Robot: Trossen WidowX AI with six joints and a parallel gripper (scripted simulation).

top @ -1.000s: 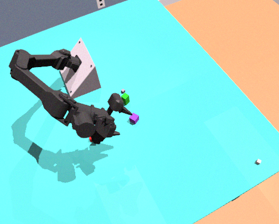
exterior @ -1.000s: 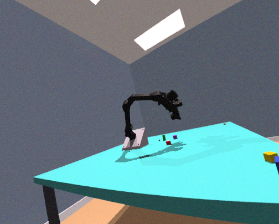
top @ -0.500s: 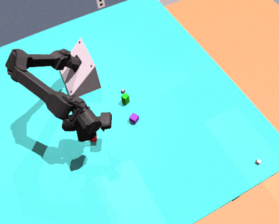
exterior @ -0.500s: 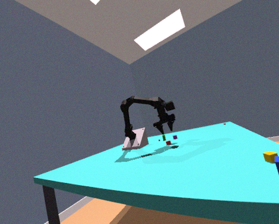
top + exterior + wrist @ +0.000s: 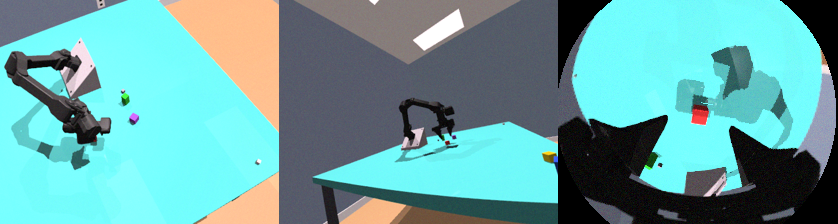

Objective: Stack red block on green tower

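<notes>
The red block is 4 cm below my gripper tip. From my gripper tip the other things lie so: yellow block 39 cm ahead, 44 cm to the right, 4 cm below; purple block 1 cm ahead, 20 cm to the left, 3 cm below.
</notes>
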